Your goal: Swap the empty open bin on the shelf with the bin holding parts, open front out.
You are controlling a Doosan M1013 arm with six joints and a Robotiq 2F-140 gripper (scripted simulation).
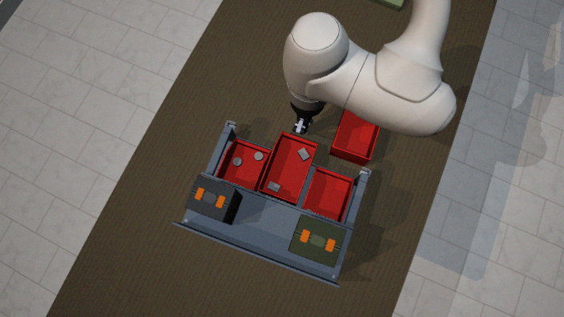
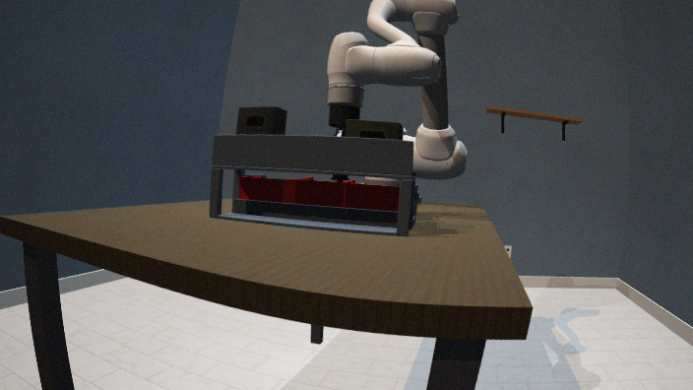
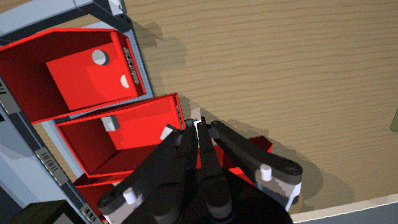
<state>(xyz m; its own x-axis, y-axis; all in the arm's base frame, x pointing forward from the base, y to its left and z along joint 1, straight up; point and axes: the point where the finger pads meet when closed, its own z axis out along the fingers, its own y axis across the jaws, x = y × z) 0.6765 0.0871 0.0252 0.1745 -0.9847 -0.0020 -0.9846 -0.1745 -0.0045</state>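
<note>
My gripper is now 21 cm short of the shelf board, 5 cm above it and 4 cm to the right of it. Also, from my hand: black case (28 cm ahead, 11 cm above, 7 cm to the right); then green case (25 cm ahead, 16 cm to the left, 10 cm above).
</note>
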